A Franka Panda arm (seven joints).
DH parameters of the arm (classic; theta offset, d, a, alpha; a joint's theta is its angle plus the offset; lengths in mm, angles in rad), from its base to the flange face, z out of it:
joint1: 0 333 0 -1.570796
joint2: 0 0 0 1.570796
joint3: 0 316 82.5 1.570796
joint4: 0 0 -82.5 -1.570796
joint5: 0 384 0 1.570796
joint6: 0 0 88 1.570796
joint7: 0 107 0 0
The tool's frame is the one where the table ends.
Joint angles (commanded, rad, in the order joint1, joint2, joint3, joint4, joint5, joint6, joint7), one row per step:
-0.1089 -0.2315 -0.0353 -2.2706 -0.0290 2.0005 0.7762
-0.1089 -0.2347 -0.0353 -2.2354 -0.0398 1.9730 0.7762
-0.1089 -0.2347 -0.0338 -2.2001 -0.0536 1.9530 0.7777
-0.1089 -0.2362 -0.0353 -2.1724 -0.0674 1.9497 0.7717
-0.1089 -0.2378 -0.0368 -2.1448 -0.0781 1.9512 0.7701
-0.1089 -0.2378 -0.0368 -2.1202 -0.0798 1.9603 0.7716
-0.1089 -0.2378 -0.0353 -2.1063 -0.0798 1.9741 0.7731
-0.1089 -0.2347 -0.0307 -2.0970 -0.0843 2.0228 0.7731
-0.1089 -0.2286 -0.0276 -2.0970 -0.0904 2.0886 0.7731
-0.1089 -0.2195 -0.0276 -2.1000 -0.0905 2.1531 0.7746
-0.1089 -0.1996 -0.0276 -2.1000 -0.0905 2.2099 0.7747
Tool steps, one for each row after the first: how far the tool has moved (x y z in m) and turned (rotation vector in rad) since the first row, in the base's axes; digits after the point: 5 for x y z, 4 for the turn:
0.00354 -0.00144 0.01562 -0.0115 -0.0094 0.0038
0.00789 -0.00245 0.03055 -0.0269 -0.0228 0.0083
0.01181 -0.00485 0.04419 -0.0429 -0.0464 0.0174
0.01582 -0.00703 0.05838 -0.0571 -0.0753 0.0208
0.02025 -0.00782 0.07117 -0.0636 -0.1085 0.0195
0.02358 -0.00744 0.07931 -0.0677 -0.1359 0.0196
0.03030 -0.00575 0.08731 -0.0796 -0.1898 0.0278
0.03760 -0.00467 0.09126 -0.0926 -0.2482 0.0365
0.04448 -0.00483 0.09225 -0.0985 -0.3003 0.0386
0.05300 -0.00522 0.08840 -0.1025 -0.3370 0.0418

